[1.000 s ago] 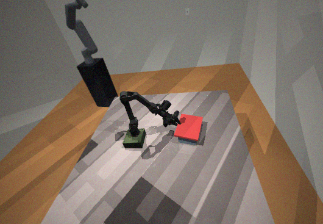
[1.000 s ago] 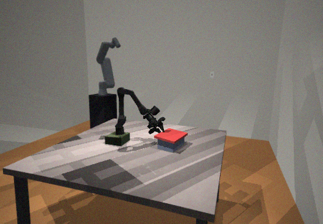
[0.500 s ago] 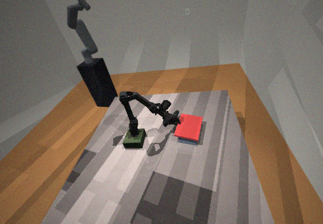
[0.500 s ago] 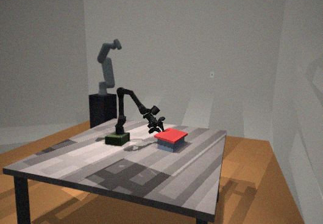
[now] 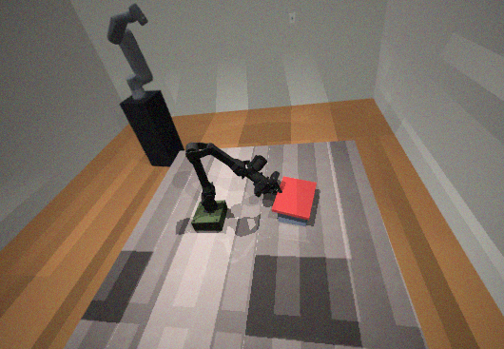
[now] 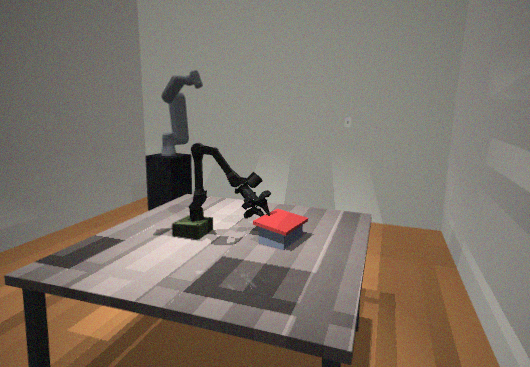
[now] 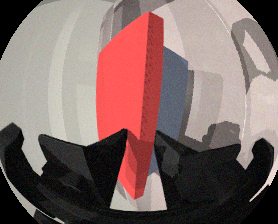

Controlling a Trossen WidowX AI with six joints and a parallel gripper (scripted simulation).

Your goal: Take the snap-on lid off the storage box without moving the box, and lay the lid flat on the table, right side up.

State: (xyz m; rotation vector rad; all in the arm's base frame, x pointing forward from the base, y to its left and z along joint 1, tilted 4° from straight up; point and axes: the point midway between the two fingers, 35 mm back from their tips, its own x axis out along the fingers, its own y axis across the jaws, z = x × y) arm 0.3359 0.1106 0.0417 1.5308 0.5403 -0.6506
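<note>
Right now my gripper tip is 8 cm short of the lid. Round my gripper tip: storage box 8 cm ahead, 6 cm below.
</note>
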